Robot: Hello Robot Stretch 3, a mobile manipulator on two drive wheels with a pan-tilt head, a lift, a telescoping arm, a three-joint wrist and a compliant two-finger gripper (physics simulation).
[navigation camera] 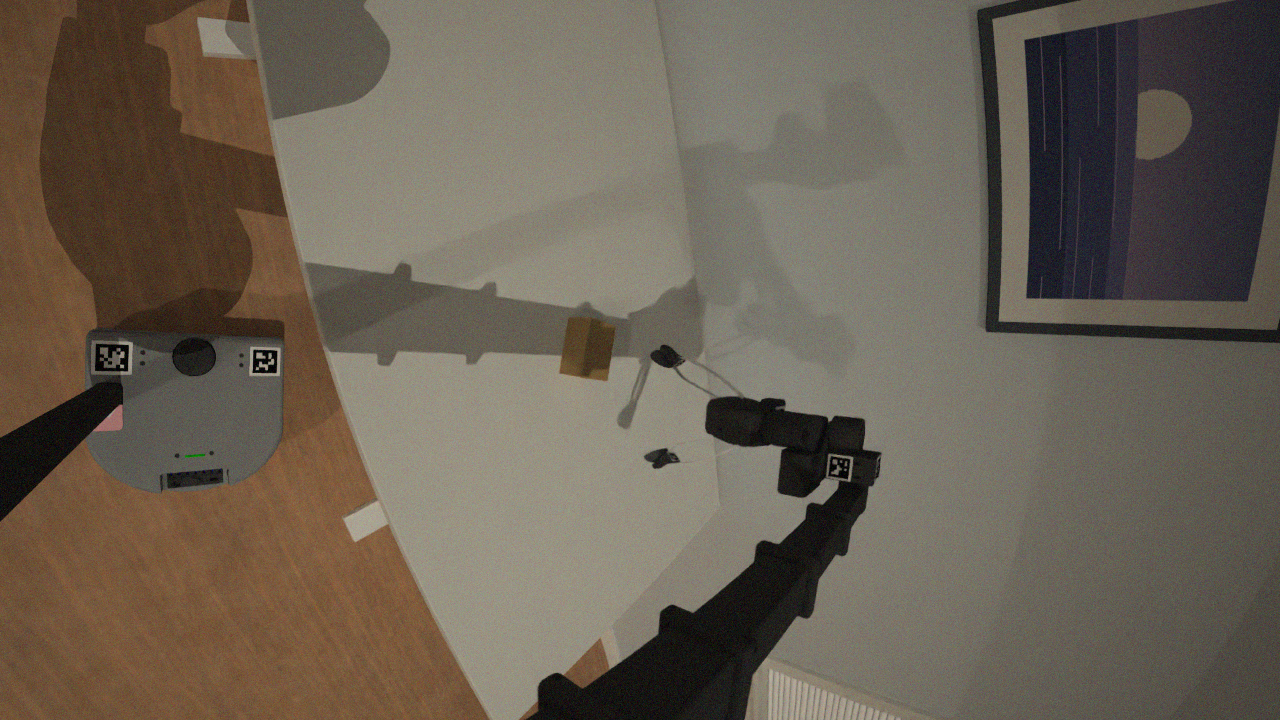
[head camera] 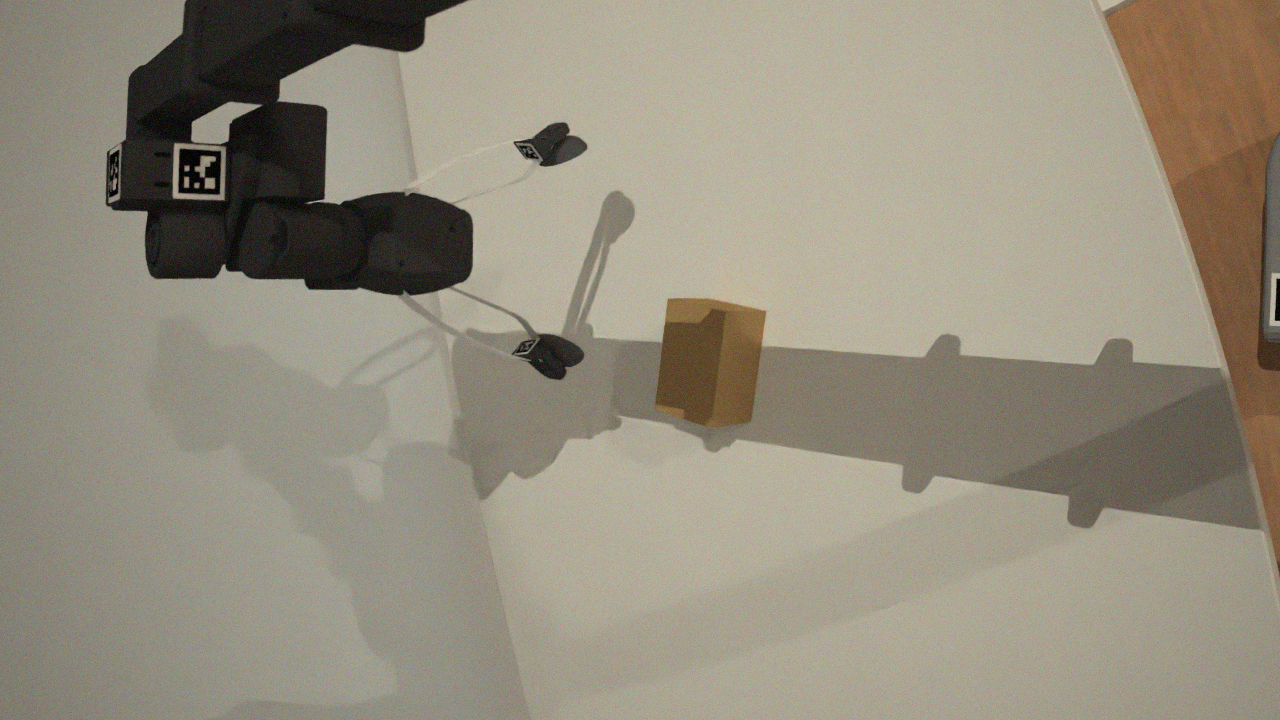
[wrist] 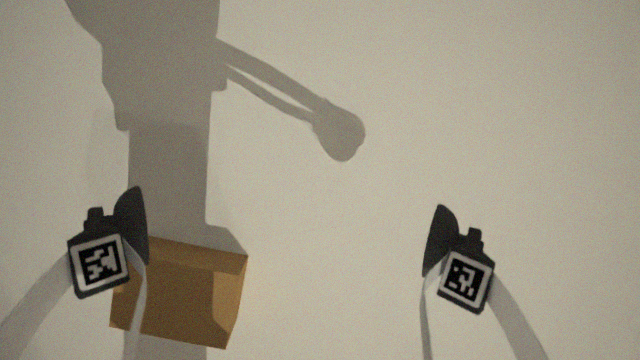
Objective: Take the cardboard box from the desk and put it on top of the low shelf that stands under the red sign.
In view: my gripper (head camera: 574, 251), a cardboard box (head camera: 711, 349) and a white desk (head camera: 996, 457).
The cardboard box also shows in the navigation camera view (navigation camera: 587, 350) and in the wrist view (wrist: 193, 293). My gripper also shows in the navigation camera view (navigation camera: 651, 405) and in the wrist view (wrist: 291, 222). The white desk also shows in the navigation camera view (navigation camera: 457, 186) and in the wrist view (wrist: 320, 146).
